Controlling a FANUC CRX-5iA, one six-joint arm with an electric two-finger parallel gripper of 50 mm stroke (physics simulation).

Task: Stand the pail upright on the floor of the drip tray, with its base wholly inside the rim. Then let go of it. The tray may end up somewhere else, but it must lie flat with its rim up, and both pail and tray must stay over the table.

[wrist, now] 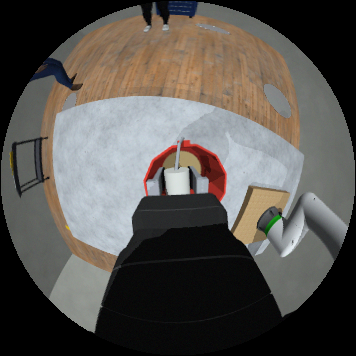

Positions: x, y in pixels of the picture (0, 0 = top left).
Scene:
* my gripper: 176, 173
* pail handle: 176, 179

